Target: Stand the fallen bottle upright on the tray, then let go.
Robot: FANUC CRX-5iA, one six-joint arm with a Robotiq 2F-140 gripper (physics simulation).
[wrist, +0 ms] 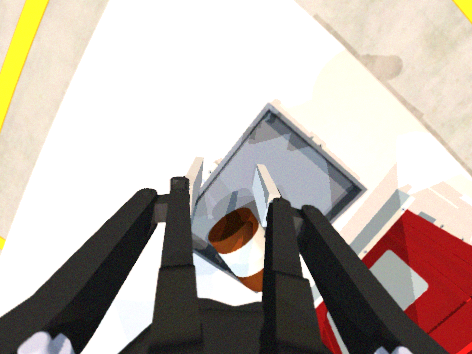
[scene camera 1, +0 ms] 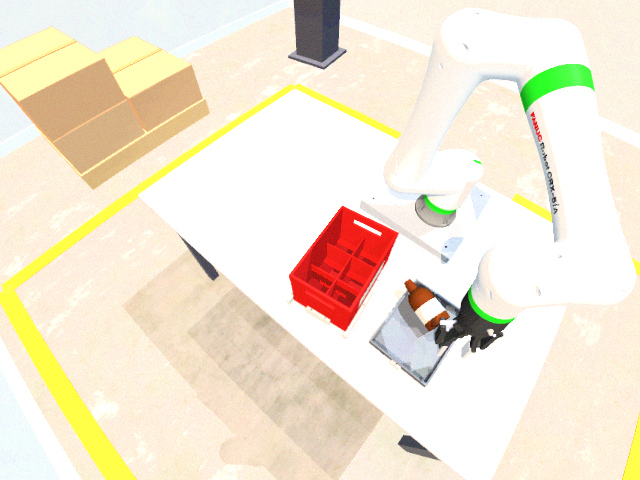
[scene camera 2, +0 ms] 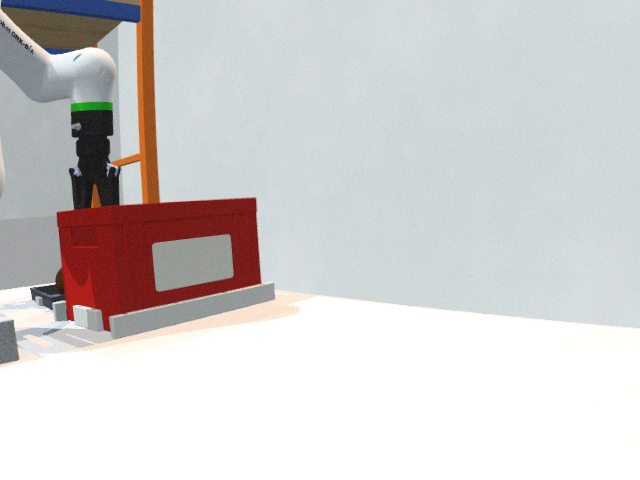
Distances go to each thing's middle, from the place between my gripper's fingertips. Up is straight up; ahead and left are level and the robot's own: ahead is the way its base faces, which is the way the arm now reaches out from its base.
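Labels:
Brown bottle [scene camera 1: 425, 305]: my hand 11 cm beyond it, 6 cm above, 11 cm to the left.

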